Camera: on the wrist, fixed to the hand. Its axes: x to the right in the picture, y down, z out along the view.
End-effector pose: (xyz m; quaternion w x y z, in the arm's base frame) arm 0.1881 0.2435 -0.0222 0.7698 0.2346 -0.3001 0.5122
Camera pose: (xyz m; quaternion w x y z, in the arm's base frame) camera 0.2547 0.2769 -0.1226 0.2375 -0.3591 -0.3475 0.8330
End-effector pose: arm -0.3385 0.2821 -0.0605 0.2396 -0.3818 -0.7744 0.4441
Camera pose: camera -0.2650 0.2960 0.0397 0.1215 0.9329 0.2885 -0.1780
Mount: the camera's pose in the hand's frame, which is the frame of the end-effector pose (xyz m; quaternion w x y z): -0.0292 -0.0551 -0.1084 0.6295 -0.2602 0.1831 0.7089
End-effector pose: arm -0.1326 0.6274 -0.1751 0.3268 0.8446 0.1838 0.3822
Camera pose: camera -0.2376 0.6953 -0.1750 0.1209 0.5069 -0.5226 0.6747
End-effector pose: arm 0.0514 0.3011 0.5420 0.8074 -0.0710 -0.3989 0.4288
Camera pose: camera 0.1537 0.2696 0.4773 0.2589 -0.6161 -0.1645 0.7255
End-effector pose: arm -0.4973 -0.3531 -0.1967 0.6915 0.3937 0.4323 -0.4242
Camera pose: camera -0.5848 -0.2653 -0.2136 0.7593 0.4520 0.2300 0.4077
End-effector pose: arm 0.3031 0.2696 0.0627 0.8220 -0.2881 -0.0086 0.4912
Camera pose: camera 0.3644 0.1761 0.0067 0.0958 -0.4913 0.2215 0.8369
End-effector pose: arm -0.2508 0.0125 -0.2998 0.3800 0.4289 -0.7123 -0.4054
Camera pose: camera -0.1277 -0.0047 -0.3138 0.7686 -0.2596 -0.5773 -0.0926
